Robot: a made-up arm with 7 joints. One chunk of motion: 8 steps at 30 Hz.
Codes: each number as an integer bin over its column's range. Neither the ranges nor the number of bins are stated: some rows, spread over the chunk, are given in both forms.
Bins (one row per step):
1: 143 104 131 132 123 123
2: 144 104 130 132 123 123
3: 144 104 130 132 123 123
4: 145 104 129 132 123 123
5: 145 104 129 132 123 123
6: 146 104 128 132 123 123
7: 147 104 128 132 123 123
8: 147 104 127 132 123 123
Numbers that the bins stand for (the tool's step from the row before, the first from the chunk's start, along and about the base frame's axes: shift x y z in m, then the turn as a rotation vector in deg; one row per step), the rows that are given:
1: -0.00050 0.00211 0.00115 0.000 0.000 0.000
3: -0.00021 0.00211 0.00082 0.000 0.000 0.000
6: 0.00037 0.00211 0.00016 0.000 0.000 0.000
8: 0.00066 0.00211 -0.00016 0.000 0.000 0.000
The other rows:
2: -0.00021 0.00211 0.00082 0.000 0.000 0.000
4: 0.00008 0.00211 0.00049 0.000 0.000 0.000
5: 0.00008 0.00211 0.00049 0.000 0.000 0.000
7: 0.00066 0.00211 0.00016 0.000 0.000 0.000

